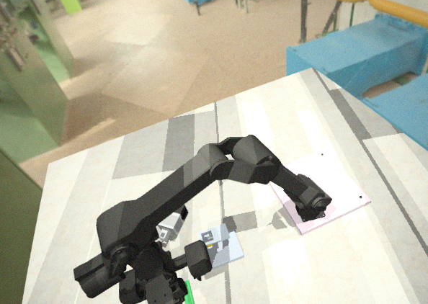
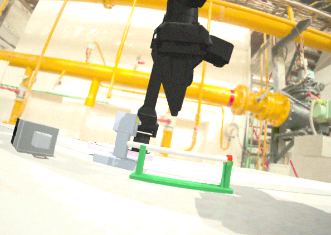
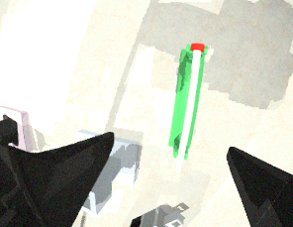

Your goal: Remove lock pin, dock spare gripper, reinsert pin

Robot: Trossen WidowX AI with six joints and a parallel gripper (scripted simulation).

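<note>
Right now the spare gripper is 4 cm ahead of my gripper tip, 21 cm to the right of it and 8 cm below it. From my gripper tip the other things lie so: green cradle (1 cm ahead, 3 cm to the left, 8 cm below); then grey mount (8 cm behind, 10 cm to the right, 5 cm below).
</note>
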